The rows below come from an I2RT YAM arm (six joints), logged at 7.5 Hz.
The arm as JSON. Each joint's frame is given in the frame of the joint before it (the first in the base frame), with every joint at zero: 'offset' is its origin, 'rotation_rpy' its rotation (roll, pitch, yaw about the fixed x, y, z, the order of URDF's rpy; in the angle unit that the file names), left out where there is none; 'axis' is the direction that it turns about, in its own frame. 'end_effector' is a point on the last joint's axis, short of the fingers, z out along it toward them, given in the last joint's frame.
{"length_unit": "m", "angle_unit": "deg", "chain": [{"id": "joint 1", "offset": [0.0, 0.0, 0.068], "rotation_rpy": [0.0, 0.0, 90.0], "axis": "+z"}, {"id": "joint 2", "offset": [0.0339, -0.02, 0.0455], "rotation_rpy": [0.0, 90.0, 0.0], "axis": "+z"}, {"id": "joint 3", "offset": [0.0, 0.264, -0.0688], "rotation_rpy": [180.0, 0.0, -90.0], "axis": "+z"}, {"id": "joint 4", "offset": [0.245, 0.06, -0.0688], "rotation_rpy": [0.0, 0.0, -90.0], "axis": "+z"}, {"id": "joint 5", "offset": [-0.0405, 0.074, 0.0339], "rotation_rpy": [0.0, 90.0, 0.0], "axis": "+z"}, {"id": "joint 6", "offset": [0.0, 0.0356, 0.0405], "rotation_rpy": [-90.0, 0.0, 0.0], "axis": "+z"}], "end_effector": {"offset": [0.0, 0.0, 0.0], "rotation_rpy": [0.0, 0.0, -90.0]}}
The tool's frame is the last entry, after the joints.
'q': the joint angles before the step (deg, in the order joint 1, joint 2, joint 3, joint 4, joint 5, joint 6). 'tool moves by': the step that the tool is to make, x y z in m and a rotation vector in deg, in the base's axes. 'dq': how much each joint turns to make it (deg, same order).
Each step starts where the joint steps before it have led.
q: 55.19 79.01 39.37 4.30 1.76 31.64
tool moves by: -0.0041 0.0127 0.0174 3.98 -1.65 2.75
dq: 1.93 -0.26 2.46 1.50 -1.15 0.26
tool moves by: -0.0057 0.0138 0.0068 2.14 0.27 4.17
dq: 2.02 1.30 2.02 0.96 -2.54 0.09
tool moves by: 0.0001 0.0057 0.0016 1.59 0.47 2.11
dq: 0.27 0.97 0.71 1.40 -2.19 0.18
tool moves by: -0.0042 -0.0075 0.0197 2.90 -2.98 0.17
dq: 0.00 -4.02 -0.01 -0.06 0.33 -1.05
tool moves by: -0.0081 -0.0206 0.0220 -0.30 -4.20 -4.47
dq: -0.01 -7.03 -0.43 -4.74 5.59 -1.68
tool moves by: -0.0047 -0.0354 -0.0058 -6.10 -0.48 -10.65
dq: -1.91 -7.29 -3.59 -8.71 9.44 0.43
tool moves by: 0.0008 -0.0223 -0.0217 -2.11 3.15 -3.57
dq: -3.26 -3.16 -5.09 -1.86 -0.43 1.42
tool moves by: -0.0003 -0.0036 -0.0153 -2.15 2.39 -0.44
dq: -0.55 0.67 -2.03 -0.53 -0.45 0.51
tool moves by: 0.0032 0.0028 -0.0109 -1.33 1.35 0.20
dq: -0.32 2.38 -0.72 1.24 -0.60 -0.06
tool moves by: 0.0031 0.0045 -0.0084 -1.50 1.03 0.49
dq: 0.00 2.64 0.01 0.88 -0.35 -0.36
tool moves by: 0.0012 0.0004 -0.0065 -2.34 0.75 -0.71
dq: -0.02 1.42 0.01 -0.88 1.04 -0.18
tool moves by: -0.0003 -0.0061 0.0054 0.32 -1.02 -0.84
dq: -0.78 -2.11 -0.19 -0.97 0.45 -0.45
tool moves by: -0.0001 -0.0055 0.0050 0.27 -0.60 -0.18
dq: -0.88 -1.84 0.00 -1.13 -0.35 -0.69
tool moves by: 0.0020 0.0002 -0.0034 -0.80 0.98 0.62
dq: -0.53 0.93 0.08 -0.29 -1.06 -0.53
